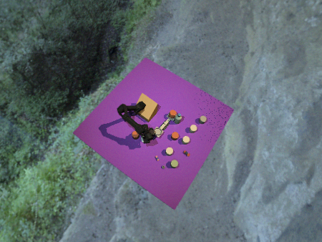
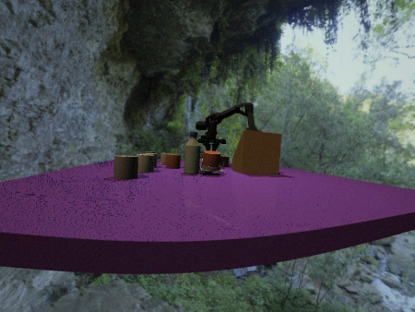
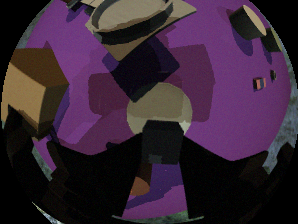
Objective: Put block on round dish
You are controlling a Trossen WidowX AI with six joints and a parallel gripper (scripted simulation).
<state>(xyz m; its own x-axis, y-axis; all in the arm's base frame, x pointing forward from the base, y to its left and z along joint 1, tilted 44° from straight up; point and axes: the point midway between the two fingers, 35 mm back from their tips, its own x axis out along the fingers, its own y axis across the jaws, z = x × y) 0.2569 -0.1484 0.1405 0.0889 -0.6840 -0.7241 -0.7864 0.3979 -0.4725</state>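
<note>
My gripper tip is now 7 cm above the round dish. From my gripper tip the other things lie so: grey bottle (10 cm ahead, 38 cm to the left, 4 cm above); balance beam (4 cm ahead, 25 cm to the left, 3 cm below).
</note>
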